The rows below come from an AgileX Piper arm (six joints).
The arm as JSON. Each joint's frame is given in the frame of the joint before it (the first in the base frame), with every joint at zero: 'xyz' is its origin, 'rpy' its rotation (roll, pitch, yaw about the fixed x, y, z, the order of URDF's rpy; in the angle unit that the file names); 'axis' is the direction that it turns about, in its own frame. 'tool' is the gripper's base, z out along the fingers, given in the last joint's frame.
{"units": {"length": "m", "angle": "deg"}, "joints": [
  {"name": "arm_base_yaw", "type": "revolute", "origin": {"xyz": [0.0, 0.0, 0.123], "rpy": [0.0, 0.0, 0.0]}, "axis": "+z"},
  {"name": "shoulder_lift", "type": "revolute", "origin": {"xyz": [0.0, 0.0, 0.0], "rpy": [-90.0, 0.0, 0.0]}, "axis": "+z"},
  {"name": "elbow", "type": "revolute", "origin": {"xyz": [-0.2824, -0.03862, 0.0], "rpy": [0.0, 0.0, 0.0]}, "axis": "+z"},
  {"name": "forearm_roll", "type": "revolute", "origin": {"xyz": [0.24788, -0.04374, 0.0], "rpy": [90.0, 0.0, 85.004]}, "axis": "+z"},
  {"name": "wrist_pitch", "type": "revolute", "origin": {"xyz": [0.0, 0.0, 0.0], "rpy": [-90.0, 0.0, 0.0]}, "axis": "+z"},
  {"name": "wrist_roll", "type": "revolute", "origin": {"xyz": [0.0, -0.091, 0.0], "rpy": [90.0, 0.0, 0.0]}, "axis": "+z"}
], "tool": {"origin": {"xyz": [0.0, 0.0, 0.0], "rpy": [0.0, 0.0, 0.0]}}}
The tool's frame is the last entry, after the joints.
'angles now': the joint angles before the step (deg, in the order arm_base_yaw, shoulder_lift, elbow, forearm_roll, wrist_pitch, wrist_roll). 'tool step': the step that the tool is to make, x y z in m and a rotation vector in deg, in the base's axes. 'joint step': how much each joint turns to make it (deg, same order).
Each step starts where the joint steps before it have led.
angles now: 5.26 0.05 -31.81 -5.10 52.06 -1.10
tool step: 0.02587 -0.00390 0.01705 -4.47 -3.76 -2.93
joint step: 0.01 6.91 -0.34 -6.82 -9.81 1.73
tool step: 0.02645 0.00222 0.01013 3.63 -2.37 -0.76
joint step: 0.00 6.72 -0.01 -2.88 -8.66 7.04
